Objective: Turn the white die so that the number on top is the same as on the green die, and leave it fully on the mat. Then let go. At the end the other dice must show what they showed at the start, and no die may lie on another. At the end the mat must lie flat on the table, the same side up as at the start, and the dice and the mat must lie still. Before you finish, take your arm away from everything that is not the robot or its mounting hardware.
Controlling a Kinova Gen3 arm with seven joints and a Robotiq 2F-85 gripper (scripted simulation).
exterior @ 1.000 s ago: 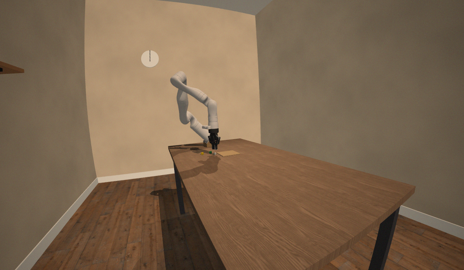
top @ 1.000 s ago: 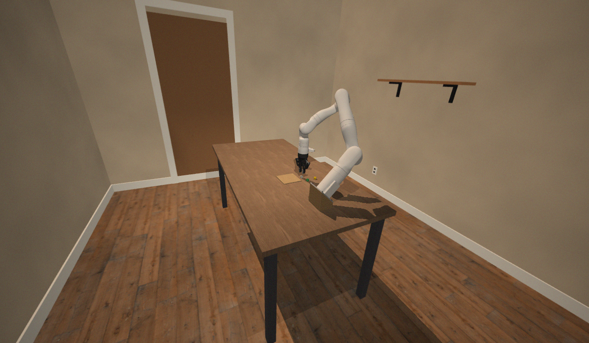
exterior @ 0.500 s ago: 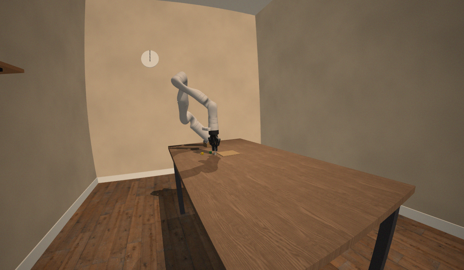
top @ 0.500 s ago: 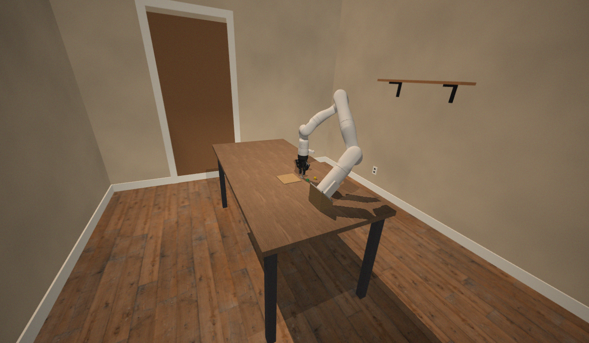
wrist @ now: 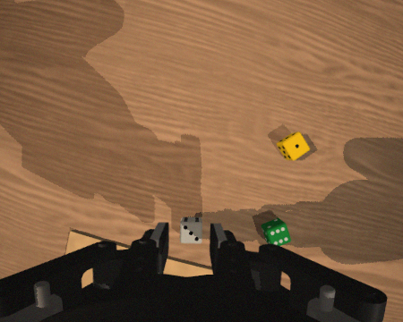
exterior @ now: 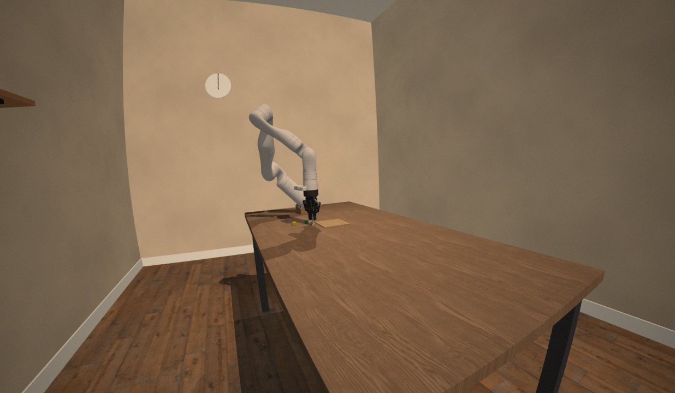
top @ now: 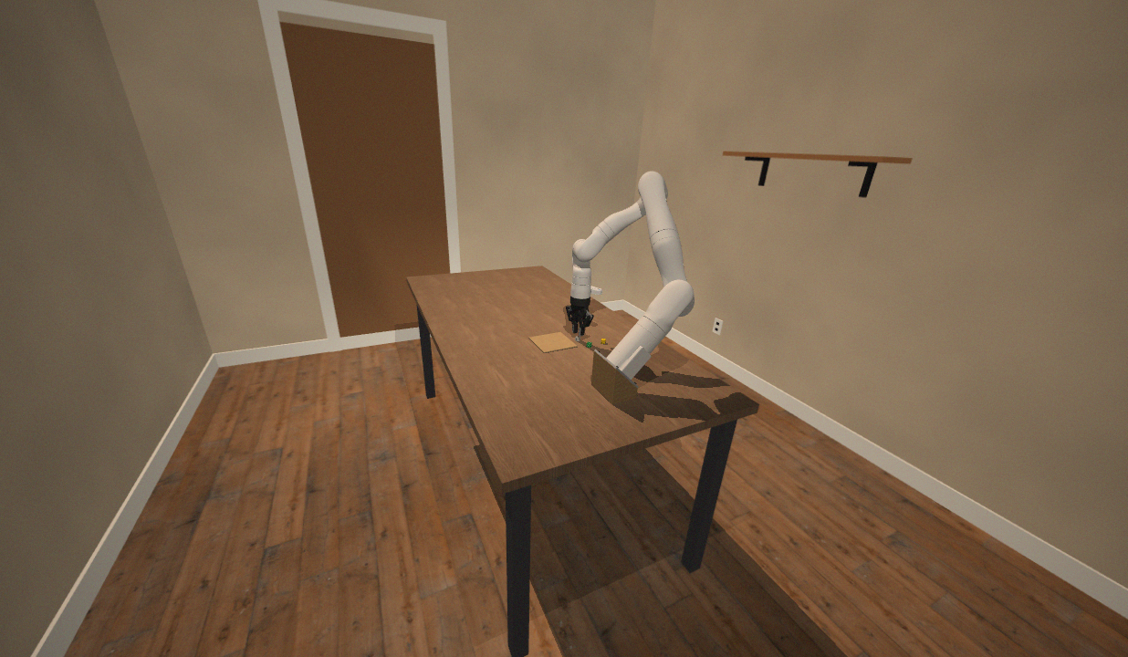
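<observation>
The white die lies 40 mm below my hand. The rest, counted from my hand: green die 70 mm behind, 40 mm below, 10 mm to the right; tan mat 100 mm to the left, 40 mm below, 30 mm ahead; yellow die 80 mm to the right, 60 mm behind, 40 mm below.
</observation>
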